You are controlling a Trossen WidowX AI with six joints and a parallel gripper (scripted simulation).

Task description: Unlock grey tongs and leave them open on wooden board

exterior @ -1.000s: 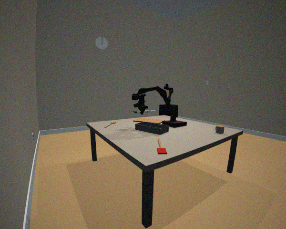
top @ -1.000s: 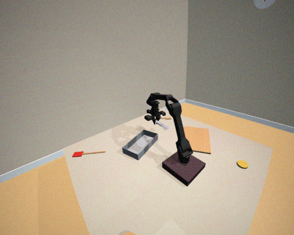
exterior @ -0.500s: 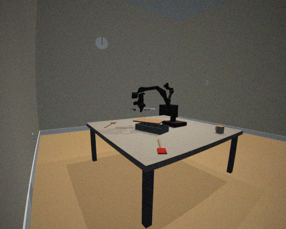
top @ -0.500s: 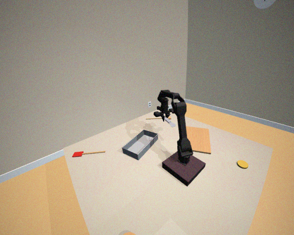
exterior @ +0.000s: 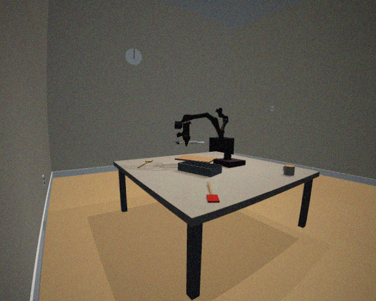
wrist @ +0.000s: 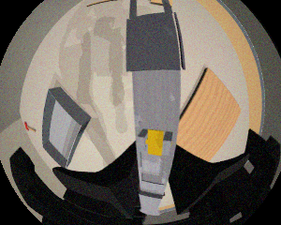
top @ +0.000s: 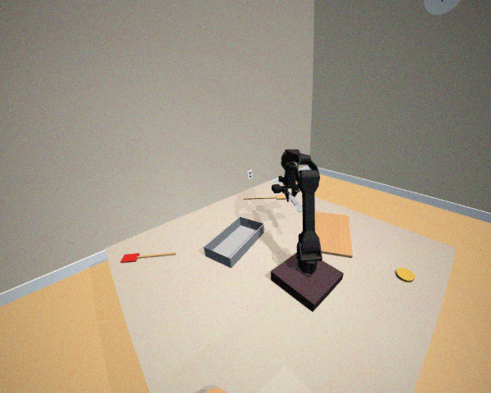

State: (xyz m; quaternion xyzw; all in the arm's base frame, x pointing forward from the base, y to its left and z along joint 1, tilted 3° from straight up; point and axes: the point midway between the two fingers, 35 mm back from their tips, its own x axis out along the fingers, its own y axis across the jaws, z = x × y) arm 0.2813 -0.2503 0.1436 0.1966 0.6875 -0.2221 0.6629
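The wooden board is 19 cm behind my gripper tip, 8 cm to the right of it and 15 cm below it. The rest, counted from my gripper tip: red spatula 37 cm ahead, 71 cm to the left, 15 cm below; roasting tin 10 cm ahead, 31 cm to the left, 13 cm below; yellow-topped round thing 59 cm behind, 1 cm to the right, 15 cm below.
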